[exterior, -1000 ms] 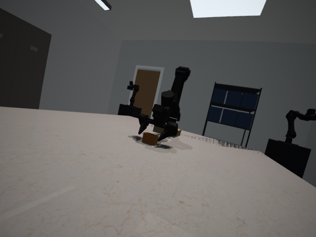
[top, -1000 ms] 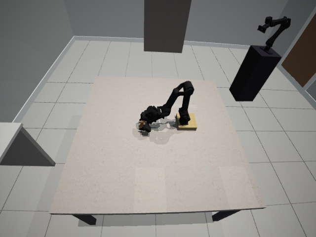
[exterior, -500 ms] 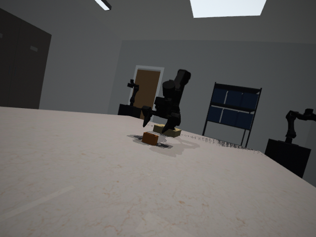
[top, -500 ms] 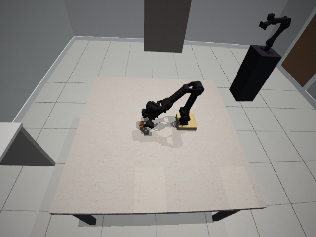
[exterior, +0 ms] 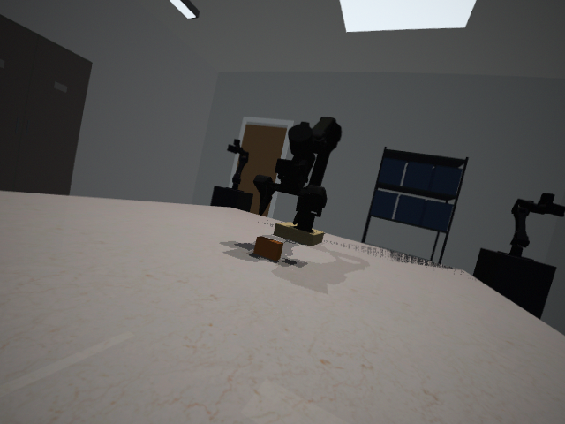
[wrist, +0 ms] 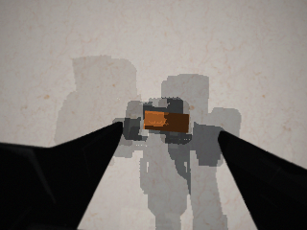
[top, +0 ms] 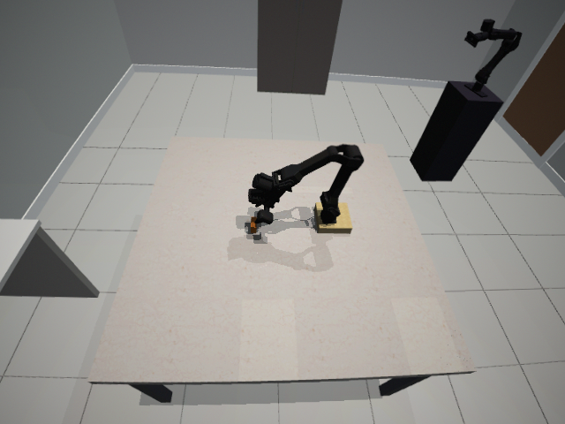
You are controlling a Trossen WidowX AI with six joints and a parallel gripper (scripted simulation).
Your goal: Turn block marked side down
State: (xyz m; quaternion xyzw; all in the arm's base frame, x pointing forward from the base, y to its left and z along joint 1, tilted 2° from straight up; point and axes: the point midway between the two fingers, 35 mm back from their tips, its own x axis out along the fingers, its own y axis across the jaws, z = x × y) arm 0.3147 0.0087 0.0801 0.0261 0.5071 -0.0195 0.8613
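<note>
Now: the block 7 cm below my gripper tip.
</note>
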